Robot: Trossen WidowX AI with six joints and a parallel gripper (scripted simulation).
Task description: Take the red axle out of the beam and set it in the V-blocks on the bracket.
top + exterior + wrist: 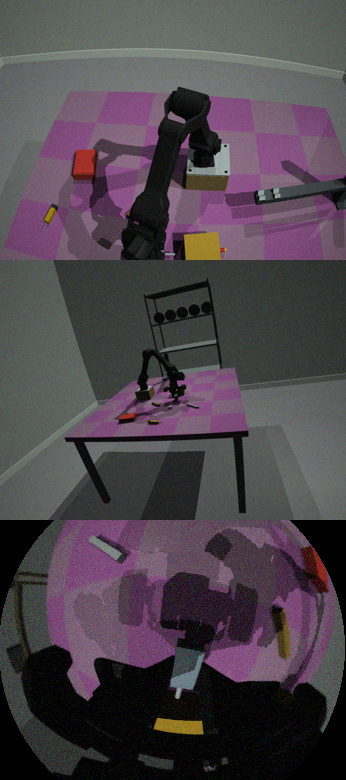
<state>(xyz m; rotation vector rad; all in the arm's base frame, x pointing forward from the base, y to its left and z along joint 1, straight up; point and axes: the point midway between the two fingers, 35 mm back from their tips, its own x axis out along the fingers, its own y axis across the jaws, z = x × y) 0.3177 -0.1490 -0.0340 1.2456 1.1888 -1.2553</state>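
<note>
Now: gripper tip 13 cm to the right of the yellow beam and 1 cm below it. Also, from my gripper tip: grey-blue peg: 2 cm to the left, 1 cm above; small yellow screwdriver: 37 cm to the right, 11 cm behind, 1 cm below; brown rod: 18 cm behind, 5 cm to the right, 1 cm below.
</note>
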